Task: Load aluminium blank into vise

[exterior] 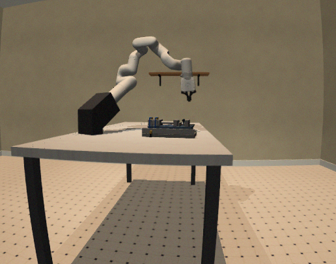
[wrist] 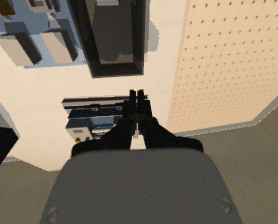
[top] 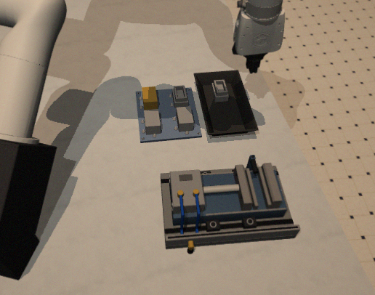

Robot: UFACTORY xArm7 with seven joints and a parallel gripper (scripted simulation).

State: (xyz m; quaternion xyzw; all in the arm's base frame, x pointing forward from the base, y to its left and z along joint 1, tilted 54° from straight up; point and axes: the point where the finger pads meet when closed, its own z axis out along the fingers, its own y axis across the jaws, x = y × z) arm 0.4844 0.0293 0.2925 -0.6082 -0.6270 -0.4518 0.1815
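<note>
Right now my hand is 26 cm past the brass blank, 21 cm above it and 6 cm to the right of it. Also, from my hand: hosed end block 27 cm to the right, 16 cm below, 14 cm behind.
</note>
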